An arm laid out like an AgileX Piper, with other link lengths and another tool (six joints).
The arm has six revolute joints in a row. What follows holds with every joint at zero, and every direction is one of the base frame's. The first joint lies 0.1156 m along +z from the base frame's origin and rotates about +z. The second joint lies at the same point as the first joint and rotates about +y. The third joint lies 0.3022 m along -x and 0.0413 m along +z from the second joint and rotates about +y. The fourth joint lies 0.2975 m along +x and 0.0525 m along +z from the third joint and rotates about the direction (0.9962, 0, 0.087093). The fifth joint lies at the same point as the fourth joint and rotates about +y. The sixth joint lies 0.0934 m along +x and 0.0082 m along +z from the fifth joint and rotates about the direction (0.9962, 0, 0.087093). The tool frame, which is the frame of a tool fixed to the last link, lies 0.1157 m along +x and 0.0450 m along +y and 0.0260 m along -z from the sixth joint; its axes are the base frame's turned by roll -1.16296, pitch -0.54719 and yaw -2.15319 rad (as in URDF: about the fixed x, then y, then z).
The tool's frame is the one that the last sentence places.
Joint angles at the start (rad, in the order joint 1, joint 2, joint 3, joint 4, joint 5, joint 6):
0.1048, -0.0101, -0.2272, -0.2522, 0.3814, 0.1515
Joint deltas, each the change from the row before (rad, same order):
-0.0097, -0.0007, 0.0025, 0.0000, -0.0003, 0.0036
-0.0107, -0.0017, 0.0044, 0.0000, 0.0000, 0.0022
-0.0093, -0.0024, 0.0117, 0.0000, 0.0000, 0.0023
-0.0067, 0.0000, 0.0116, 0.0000, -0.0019, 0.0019
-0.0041, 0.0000, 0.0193, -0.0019, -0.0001, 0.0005
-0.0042, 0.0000, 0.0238, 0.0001, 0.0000, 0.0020
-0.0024, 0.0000, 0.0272, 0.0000, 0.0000, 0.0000
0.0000, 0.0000, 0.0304, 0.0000, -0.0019, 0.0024
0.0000, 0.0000, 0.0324, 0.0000, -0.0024, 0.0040
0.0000, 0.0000, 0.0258, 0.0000, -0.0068, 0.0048
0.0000, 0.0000, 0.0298, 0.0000, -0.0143, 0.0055
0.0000, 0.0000, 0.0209, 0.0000, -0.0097, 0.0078
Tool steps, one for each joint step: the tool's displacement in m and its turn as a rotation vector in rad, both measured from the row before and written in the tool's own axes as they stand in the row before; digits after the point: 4 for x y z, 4 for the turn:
0.0003, 0.0017, 0.0007, -0.0086, 0.0060, 0.0003
-0.0001, 0.0025, 0.0006, -0.0094, 0.0060, -0.0017
-0.0026, 0.0048, 0.0001, -0.0127, 0.0006, -0.0038
-0.0031, 0.0044, 0.0001, -0.0109, -0.0019, -0.0037
-0.0060, 0.0074, -0.0007, -0.0145, -0.0093, -0.0098
-0.0076, 0.0087, -0.0011, -0.0186, -0.0129, -0.0083
-0.0089, 0.0099, -0.0014, -0.0187, -0.0165, -0.0112
-0.0101, 0.0102, -0.0017, -0.0186, -0.0194, -0.0092
-0.0107, 0.0108, -0.0018, -0.0202, -0.0205, -0.0083
-0.0081, 0.0076, -0.0011, -0.0130, -0.0139, -0.0033
-0.0088, 0.0077, -0.0009, -0.0099, -0.0130, -0.0015
-0.0062, 0.0053, -0.0007, -0.0089, -0.0092, 0.0025

